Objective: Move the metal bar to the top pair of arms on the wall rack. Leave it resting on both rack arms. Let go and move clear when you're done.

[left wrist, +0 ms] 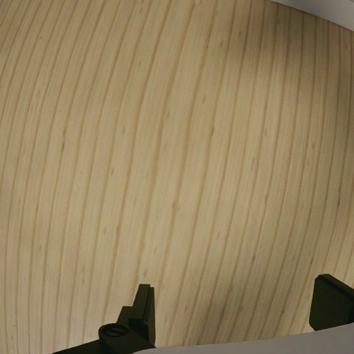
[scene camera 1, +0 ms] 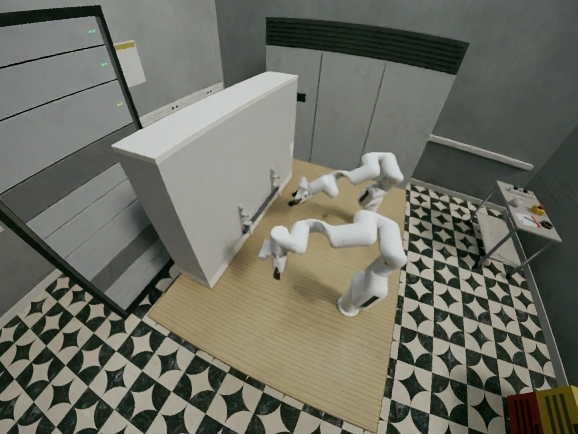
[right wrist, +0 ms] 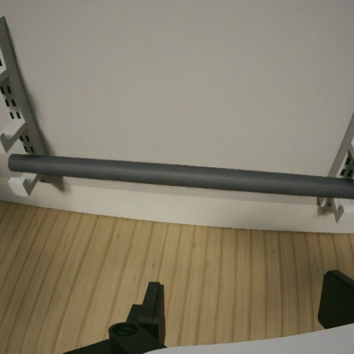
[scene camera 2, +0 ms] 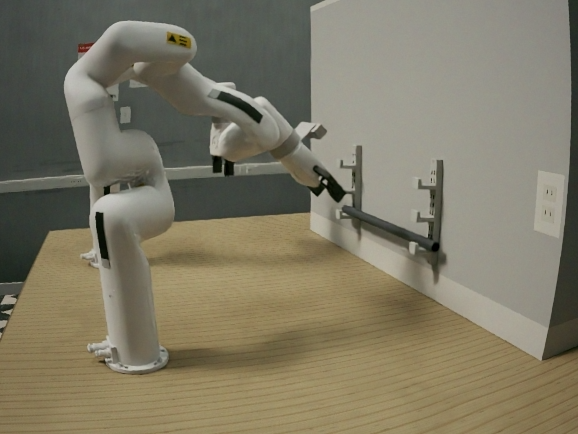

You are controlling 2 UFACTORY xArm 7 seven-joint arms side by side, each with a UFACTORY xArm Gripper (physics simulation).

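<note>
The dark grey metal bar [scene camera 1: 264, 206] [scene camera 2: 390, 228] [right wrist: 200, 177] lies level on the lowest pair of arms of the wall rack, whose two uprights each carry three arms. The near upright [scene camera 2: 439, 200] and the far upright [scene camera 2: 358, 175] show in scene camera 2. The top arms are bare. My right gripper [scene camera 1: 293, 202] [scene camera 2: 328, 192] [right wrist: 246, 304] is open and empty, tilted toward the wall, out from the bar and above it, with its fingers apart from it. My left gripper [scene camera 1: 277, 274] [scene camera 2: 223, 166] [left wrist: 237, 307] is open and empty, pointing down over the wooden floor, away from the rack.
The white wall block [scene camera 1: 200, 185] [scene camera 2: 475, 100] carries the rack and has an outlet plate [scene camera 2: 549, 204] near its edge. The wooden platform [scene camera 1: 300, 360] [scene camera 2: 280, 390] lies under both arms. A wheeled cart [scene camera 1: 549, 234] stands at the right in scene camera 1.
</note>
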